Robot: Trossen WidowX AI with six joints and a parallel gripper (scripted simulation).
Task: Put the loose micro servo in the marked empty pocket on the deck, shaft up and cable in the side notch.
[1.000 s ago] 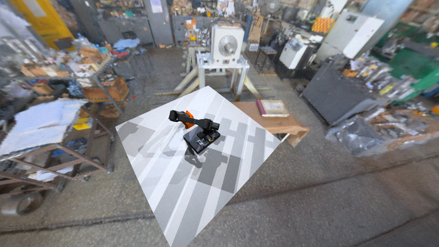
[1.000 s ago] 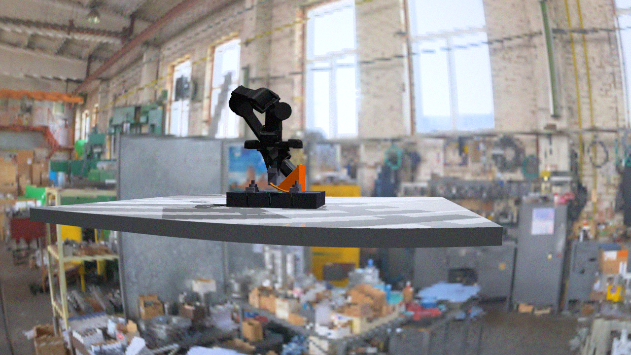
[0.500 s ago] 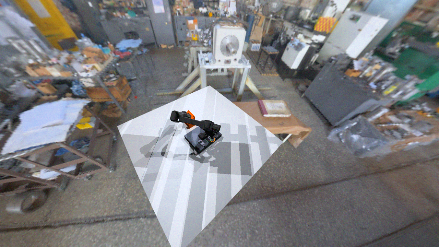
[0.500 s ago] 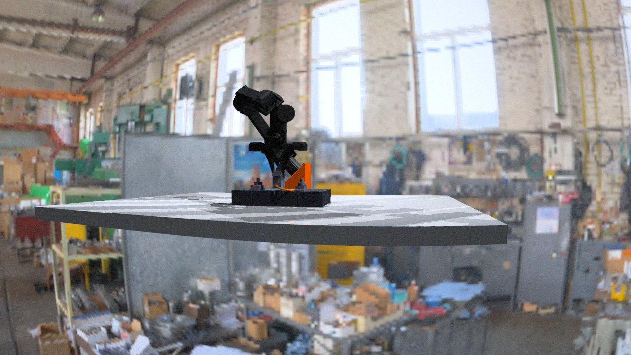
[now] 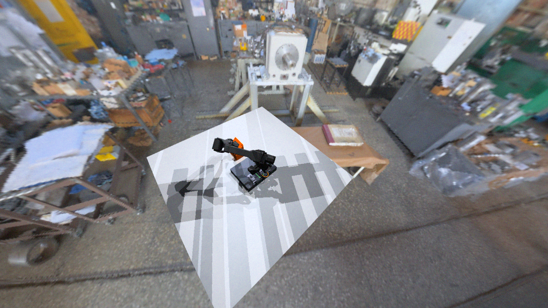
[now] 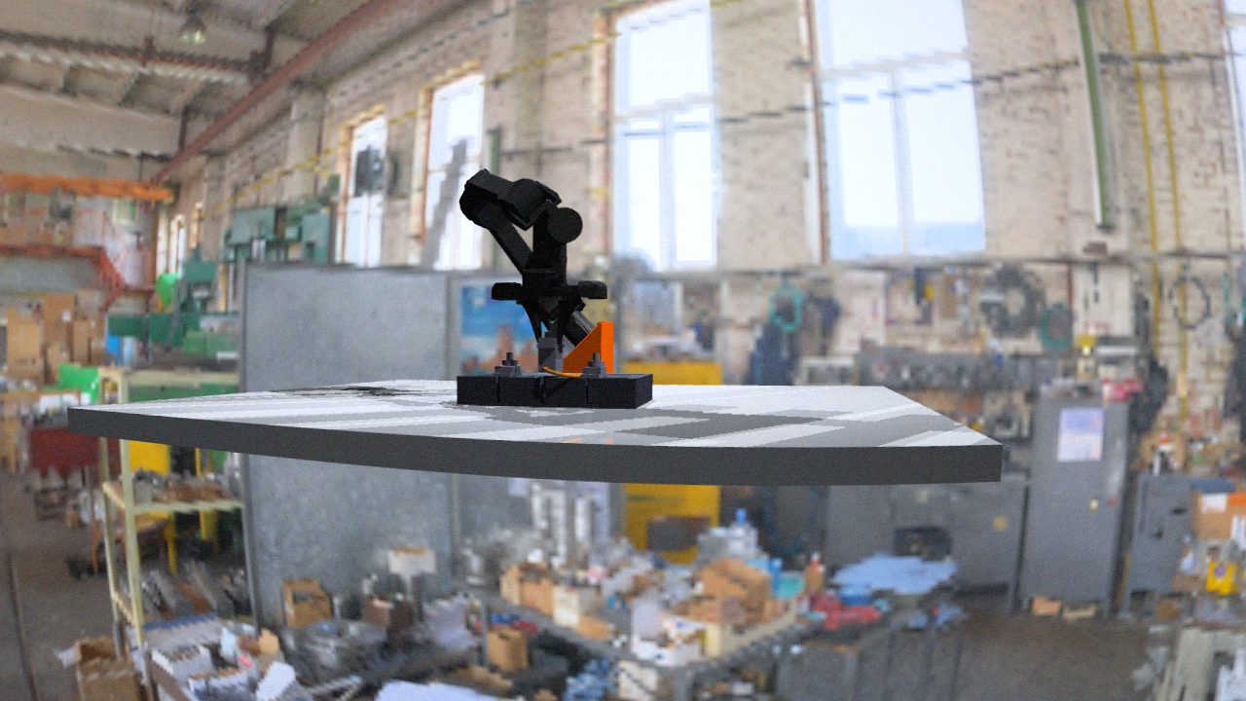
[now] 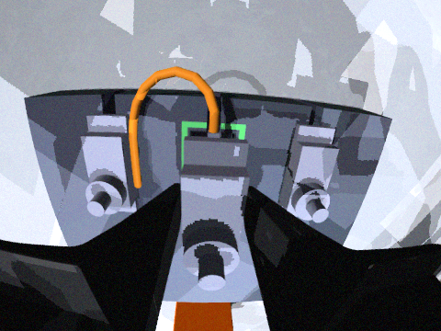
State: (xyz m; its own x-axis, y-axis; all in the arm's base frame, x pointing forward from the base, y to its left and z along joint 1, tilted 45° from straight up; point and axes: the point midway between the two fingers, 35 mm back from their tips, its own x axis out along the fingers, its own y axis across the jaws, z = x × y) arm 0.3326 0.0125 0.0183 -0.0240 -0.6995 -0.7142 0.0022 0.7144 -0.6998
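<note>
My gripper tip is 120 mm past the dark deck and 80 mm above it.
</note>
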